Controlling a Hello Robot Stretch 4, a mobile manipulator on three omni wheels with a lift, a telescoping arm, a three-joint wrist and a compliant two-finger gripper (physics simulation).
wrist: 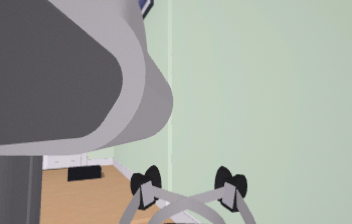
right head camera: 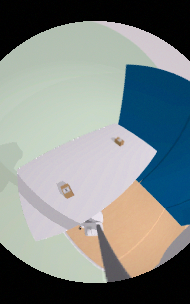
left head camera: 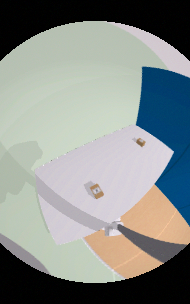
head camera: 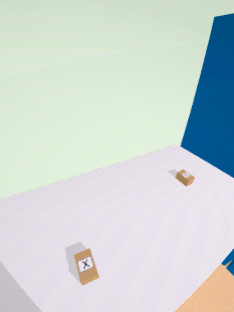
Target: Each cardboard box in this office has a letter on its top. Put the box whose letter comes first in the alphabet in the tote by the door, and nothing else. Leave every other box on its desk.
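Frame: origin at the robot's base, x ahead, y right, z down, level; millimetres.
Seen in the pictures: gripper, between the fingertips: [wrist: 187, 179] [right head camera: 83, 229] [left head camera: 102, 230].
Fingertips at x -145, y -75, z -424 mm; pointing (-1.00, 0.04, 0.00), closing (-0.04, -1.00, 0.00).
Observation:
Pixels of each thing's top centre, then the offset from my fingertips to it. Level surfaces: height alone.
- cardboard box marked X, centre of its top: [head camera: 85, 264] [left head camera: 96, 190] [right head camera: 65, 189] dx +397, dy -31, dz -548 mm
- pale desk, height of its surface: dz -498 mm
- second cardboard box, centre of its top: [head camera: 186, 174] [right head camera: 119, 139] [left head camera: 141, 140] dx +884, dy +491, dz -548 mm
- Wooden floor, height of its surface: dz +452 mm
A cardboard box marked X [head camera: 87, 274] [left head camera: 96, 190] [right head camera: 66, 190] stands on the near left part of a pale desk [head camera: 135, 225] [left head camera: 120, 170] [right head camera: 95, 165]. A second cardboard box [head camera: 185, 179] [left head camera: 141, 142] [right head camera: 119, 141] stands near the desk's far right corner; the letter on its white label is too small to read. In the wrist view my gripper [wrist: 187, 179] is open, with no box between its fingertips. It is away from both boxes. A low black object [wrist: 84, 173], possibly the tote, lies on the floor in the distance.
A tall blue panel [head camera: 215, 90] [left head camera: 162, 105] [right head camera: 145, 100] stands at the desk's right end. A pale green wall [head camera: 90, 110] [wrist: 260, 100] runs behind the desk. Wooden floor [head camera: 205, 295] [wrist: 85, 200] shows beside the desk. My dark arm [left head camera: 145, 240] [right head camera: 107, 250] extends beside the desk's near edge.

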